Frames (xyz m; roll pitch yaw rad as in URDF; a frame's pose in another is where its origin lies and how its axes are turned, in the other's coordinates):
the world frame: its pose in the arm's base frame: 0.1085 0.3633 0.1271 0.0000 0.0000 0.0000
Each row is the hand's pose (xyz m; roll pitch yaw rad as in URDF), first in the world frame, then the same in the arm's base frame.
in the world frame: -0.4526 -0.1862 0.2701 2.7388 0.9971 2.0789
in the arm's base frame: -0.3441 0.1771 0.3972 2.7388 0.9971 2.0789
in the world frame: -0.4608 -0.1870 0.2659 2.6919 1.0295 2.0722
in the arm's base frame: -0.3523 0.1763 0.3930 2.6919 1.0295 2.0722
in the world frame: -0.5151 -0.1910 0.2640 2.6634 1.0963 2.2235
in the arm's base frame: -0.4066 0.1723 0.3911 2.6634 1.0963 2.2235
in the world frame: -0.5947 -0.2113 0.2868 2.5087 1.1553 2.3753
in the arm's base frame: -0.4862 0.1520 0.4139 2.5087 1.1553 2.3753
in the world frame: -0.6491 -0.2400 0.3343 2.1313 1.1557 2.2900
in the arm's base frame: -0.5406 0.1233 0.4614 2.1313 1.1557 2.2900
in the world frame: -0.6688 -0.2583 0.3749 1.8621 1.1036 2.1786
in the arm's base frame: -0.5603 0.1050 0.5020 1.8621 1.1036 2.1786
